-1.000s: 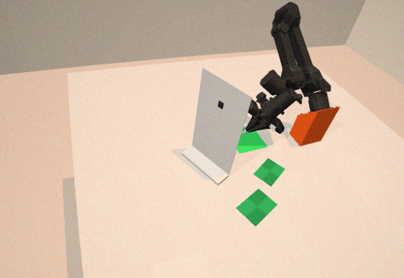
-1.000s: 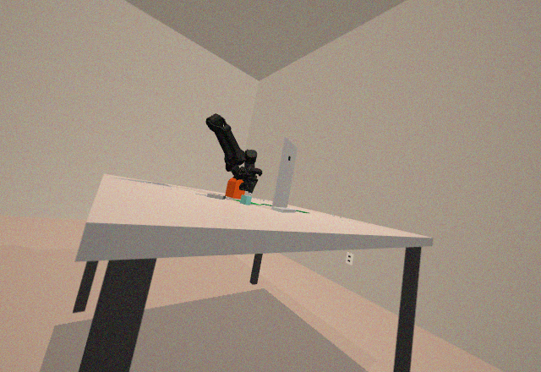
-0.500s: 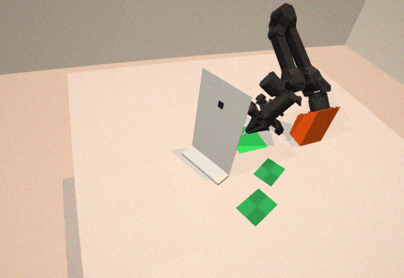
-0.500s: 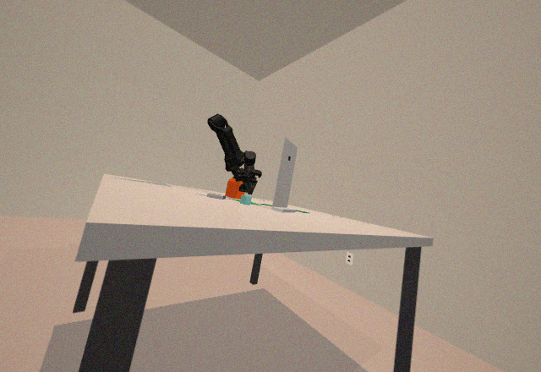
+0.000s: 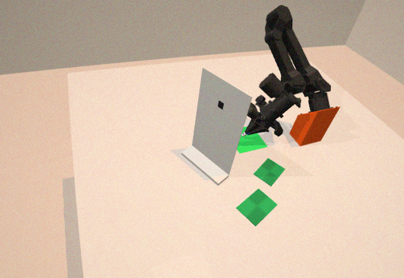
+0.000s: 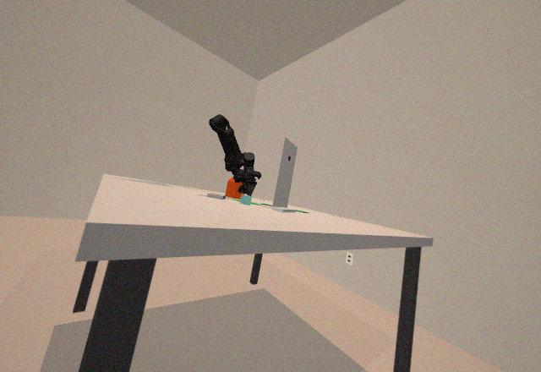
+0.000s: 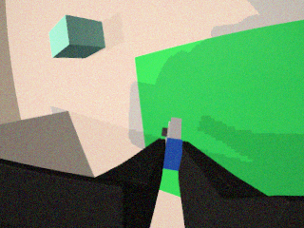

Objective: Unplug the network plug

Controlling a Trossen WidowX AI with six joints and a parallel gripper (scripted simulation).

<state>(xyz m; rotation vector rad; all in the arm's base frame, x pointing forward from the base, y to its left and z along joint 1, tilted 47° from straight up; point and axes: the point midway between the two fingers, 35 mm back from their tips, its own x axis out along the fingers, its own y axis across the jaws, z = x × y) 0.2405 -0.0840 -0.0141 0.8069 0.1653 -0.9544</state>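
The bright green square is 1 cm behind my gripper tip and 3 cm below it. Also, from my gripper tip: thin pale tab: 1 cm ahead, 1 cm to the right; small teal block: 12 cm ahead, 9 cm to the right, 1 cm below; blue plug: right at my gripper tip.
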